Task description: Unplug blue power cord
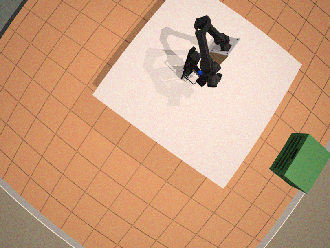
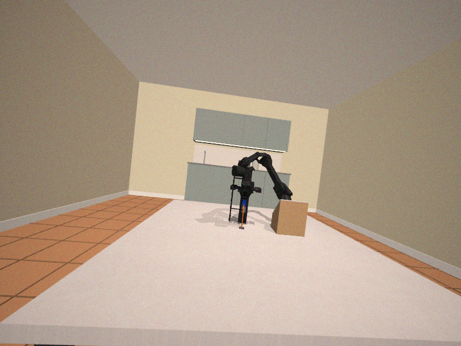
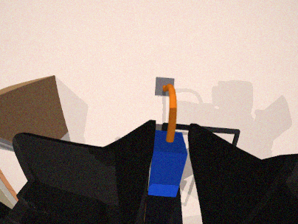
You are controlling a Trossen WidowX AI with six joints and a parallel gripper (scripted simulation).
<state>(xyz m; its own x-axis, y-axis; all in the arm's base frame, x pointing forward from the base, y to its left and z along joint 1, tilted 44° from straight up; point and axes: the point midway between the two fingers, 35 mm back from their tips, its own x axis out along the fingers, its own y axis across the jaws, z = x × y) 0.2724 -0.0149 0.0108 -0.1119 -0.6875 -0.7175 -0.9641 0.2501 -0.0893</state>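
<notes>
My gripper tip is 1 cm past the blue plug and 6 cm to the left of it.
</notes>
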